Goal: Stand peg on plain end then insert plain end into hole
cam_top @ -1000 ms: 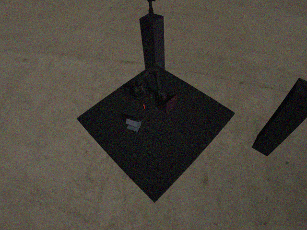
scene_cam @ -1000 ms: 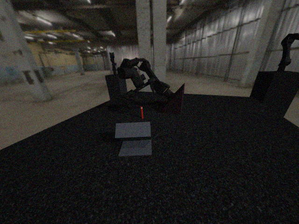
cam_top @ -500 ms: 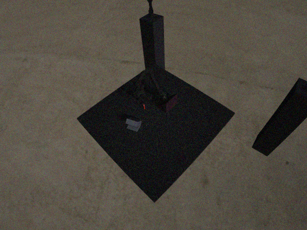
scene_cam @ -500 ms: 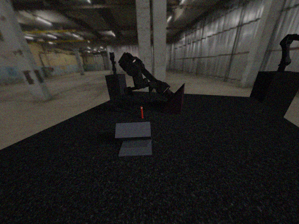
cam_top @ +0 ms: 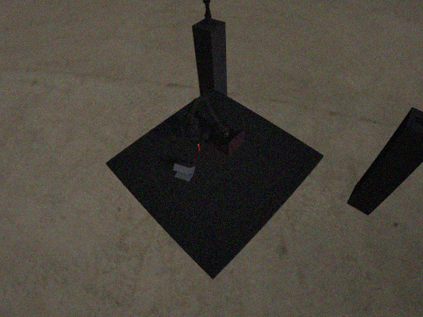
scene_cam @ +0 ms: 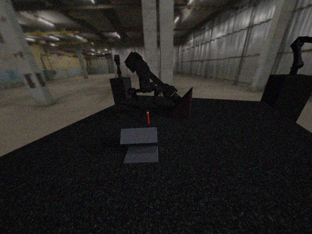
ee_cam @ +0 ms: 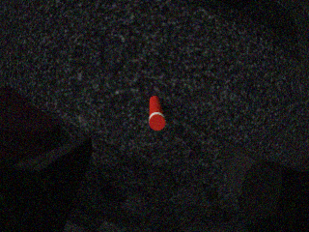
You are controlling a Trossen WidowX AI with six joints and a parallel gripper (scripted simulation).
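Now: gripper tip 60 mm above the red peg. From my gripper tip the other things lie so: sloped panel 230 mm ahead, 50 mm to the left, 60 mm below; grey base 250 mm ahead, 60 mm to the left, 120 mm below.
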